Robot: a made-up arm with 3 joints.
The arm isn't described. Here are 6 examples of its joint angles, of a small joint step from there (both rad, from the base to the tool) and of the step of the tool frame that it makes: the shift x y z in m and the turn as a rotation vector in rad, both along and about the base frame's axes.
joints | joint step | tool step
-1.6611 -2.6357 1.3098 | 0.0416 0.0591 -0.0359 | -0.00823 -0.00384 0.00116 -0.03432 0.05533 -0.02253
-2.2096 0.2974 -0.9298 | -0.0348 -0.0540 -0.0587 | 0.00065 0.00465 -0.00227 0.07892 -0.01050 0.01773
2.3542 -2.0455 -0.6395 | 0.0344 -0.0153 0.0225 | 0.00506 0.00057 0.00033 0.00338 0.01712 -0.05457
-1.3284 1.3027 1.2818 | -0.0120 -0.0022 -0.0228 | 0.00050 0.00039 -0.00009 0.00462 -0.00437 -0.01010
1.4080 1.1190 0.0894 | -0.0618 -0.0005 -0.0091 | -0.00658 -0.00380 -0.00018 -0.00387 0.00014 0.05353
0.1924 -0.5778 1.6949 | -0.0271 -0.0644 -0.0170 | -0.00147 -0.00017 -0.00516 -0.06660 -0.00235 0.03648
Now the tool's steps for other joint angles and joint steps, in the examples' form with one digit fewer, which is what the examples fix.
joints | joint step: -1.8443 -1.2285 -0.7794 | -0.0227 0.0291 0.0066
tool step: 0.0004 0.0011 -0.0002 -0.0106 0.0275 0.0166
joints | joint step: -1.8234 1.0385 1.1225 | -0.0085 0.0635 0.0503
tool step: 0.0062 0.0037 -0.0010 -0.0389 0.0576 0.0532
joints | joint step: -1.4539 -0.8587 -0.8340 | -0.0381 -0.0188 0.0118
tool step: 0.0040 0.0005 -0.0002 -0.0096 -0.0174 0.0293
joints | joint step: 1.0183 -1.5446 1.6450 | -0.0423 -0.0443 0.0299
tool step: -0.0043 -0.0031 -0.0033 -0.0226 0.0366 0.0124
